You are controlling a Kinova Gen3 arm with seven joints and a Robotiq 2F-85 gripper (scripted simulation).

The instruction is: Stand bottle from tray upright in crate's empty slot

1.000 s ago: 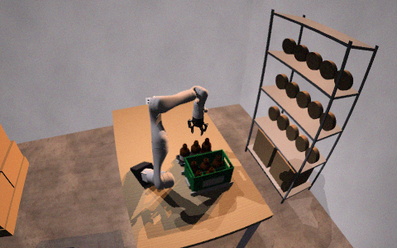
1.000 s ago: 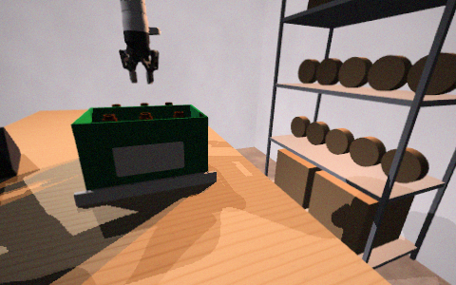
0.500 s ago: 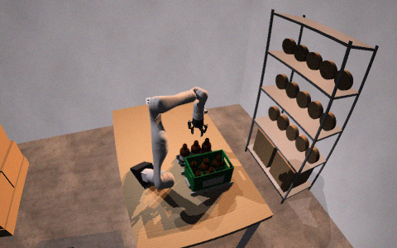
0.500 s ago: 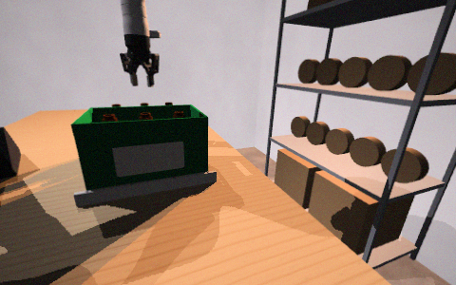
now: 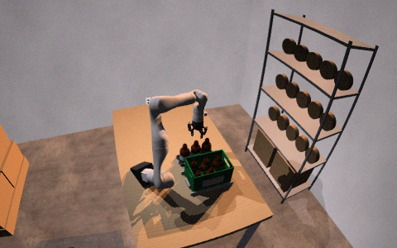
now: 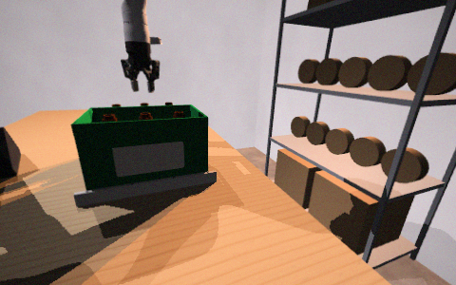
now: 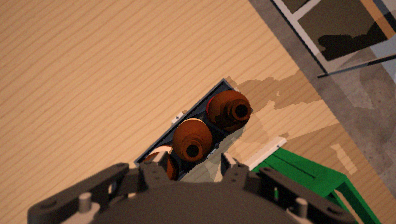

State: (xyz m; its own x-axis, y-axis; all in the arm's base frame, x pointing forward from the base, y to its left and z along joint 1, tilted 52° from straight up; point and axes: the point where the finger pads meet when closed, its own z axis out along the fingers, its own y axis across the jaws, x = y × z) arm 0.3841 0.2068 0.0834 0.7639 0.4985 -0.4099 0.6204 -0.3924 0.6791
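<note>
The brown bottle lies 13 cm below my hand. Round my hand: green crate 4 cm behind, 23 cm to the right, 13 cm below; then dark tray 20 cm below.
</note>
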